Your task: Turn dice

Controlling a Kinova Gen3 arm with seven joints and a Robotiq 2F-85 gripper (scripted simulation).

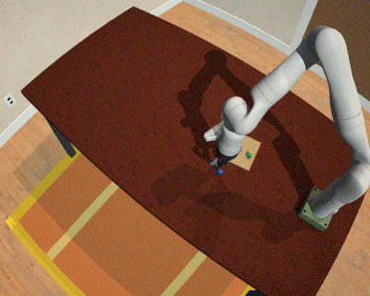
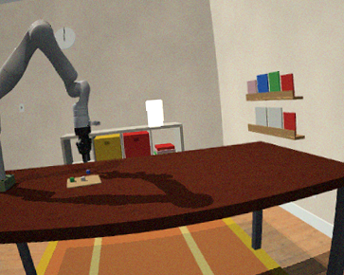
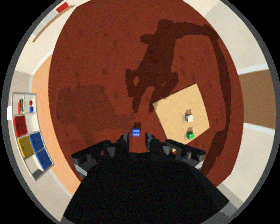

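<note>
Now: hand 70 mm above the blue die. From my hand the other things lie so: white die 130 mm to the right, 60 mm below; then green die 50 mm behind, 130 mm to the right, 60 mm below; then tan mat 130 mm to the right, 70 mm below.
</note>
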